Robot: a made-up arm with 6 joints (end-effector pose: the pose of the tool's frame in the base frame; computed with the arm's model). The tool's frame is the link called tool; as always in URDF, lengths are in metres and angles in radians. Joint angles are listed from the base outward.
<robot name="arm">
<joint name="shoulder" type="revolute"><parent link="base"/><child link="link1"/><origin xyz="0 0 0.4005" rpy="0 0 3.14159"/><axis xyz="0 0 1"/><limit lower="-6.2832" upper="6.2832" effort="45" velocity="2"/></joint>
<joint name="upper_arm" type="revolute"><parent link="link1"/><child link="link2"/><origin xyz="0 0 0" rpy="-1.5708 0 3.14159"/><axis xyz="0 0 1"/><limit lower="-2.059" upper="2.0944" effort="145" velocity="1.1"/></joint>
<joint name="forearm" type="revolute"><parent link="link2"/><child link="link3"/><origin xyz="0.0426 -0.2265 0" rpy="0 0 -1.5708"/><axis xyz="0 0 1"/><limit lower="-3.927" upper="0.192" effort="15" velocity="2.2"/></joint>
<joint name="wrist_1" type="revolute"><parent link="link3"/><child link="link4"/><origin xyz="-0.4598 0.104 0" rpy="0 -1.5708 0"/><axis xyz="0 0 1"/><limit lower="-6.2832" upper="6.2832" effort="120" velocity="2.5"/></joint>
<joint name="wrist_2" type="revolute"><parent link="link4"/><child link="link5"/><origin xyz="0 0 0" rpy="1.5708 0 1.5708"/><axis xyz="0 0 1"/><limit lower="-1.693" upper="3.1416" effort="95" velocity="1.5"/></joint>
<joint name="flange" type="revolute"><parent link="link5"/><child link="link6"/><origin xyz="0.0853 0.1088 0" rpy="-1.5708 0 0"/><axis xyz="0 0 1"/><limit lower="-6.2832" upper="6.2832" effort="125" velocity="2.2"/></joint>
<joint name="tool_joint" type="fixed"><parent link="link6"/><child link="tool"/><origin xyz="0 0 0" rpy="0 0 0"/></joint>
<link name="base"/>
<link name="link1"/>
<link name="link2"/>
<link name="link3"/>
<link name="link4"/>
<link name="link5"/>
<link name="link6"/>
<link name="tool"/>
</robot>
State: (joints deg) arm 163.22 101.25 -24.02 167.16 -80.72 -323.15
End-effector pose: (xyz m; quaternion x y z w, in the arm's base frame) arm 0.1731 -0.0241 0.2414 -0.2200 -0.0140 -0.9599 0.1733
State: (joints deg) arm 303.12 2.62 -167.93 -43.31 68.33 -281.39
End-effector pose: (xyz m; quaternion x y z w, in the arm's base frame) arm 0.0410 -0.1502 1.1987 0.0792 -0.6331 0.7456 0.1922
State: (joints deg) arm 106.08 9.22 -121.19 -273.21 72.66 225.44
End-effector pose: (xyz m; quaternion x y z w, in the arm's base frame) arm -0.2340 0.5290 0.9242 0.3694 -0.5767 -0.4058 0.6052
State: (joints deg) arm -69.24 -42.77 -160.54 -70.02 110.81 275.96
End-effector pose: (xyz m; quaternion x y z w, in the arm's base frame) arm -0.2489 0.3065 1.0324 0.6297 -0.4510 -0.0809 0.6273
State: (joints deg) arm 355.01 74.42 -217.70 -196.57 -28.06 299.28
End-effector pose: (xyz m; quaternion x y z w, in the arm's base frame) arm 0.5465 -0.0839 0.8234 -0.2574 0.4635 -0.5740 0.6240
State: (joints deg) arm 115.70 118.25 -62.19 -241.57 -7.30 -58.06
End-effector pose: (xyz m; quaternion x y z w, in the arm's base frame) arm 0.1867 -0.1884 -0.1026 0.7554 0.4257 0.0324 0.4971
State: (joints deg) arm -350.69 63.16 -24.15 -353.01 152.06 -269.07
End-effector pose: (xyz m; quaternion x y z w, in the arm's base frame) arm -0.0512 0.0072 0.1646 -0.0948 0.0375 -0.6760 0.7298
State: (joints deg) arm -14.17 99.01 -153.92 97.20 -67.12 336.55
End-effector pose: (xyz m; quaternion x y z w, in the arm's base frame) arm 0.5627 -0.2786 0.1509 0.3797 -0.7175 0.5219 0.2620
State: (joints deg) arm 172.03 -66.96 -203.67 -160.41 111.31 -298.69
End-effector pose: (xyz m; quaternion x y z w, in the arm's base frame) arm 0.6884 -0.0516 0.2942 -0.8133 0.5248 0.2427 0.0654
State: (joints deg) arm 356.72 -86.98 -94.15 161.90 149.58 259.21
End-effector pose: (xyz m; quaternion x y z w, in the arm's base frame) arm -0.4552 0.0661 0.8596 0.6186 -0.7437 -0.2232 0.1199
